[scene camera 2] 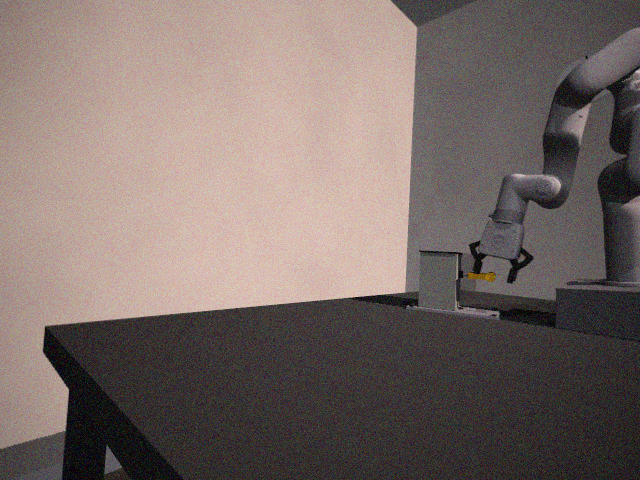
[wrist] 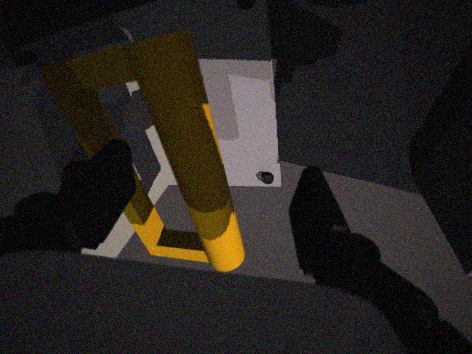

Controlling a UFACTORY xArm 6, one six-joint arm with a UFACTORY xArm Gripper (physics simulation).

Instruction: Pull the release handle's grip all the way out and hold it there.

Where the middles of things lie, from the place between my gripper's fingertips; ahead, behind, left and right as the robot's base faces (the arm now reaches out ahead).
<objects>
My hand is 10 cm short of the pale base plate (wrist: 234, 52), 2 cm to the right of it and 10 cm above it.
</objects>
